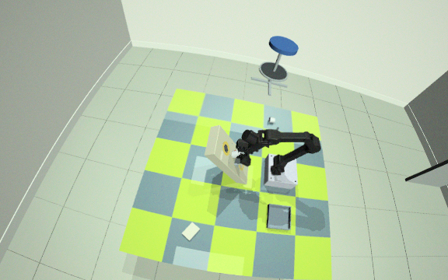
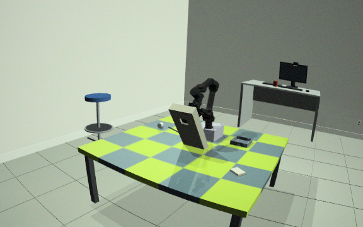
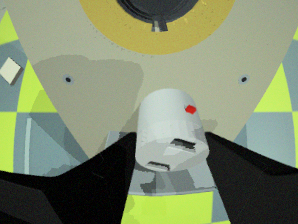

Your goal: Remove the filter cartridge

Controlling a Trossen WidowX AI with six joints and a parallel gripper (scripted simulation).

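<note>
The beige service panel is 40 mm ahead of my gripper tip and 30 mm below it. Also, from my gripper tip: dark grey tray (300 mm behind, 330 mm to the left, 200 mm below); round white filter cartridge (right at my gripper tip); flat pale block (240 mm ahead, 430 mm to the left, 200 mm below).
</note>
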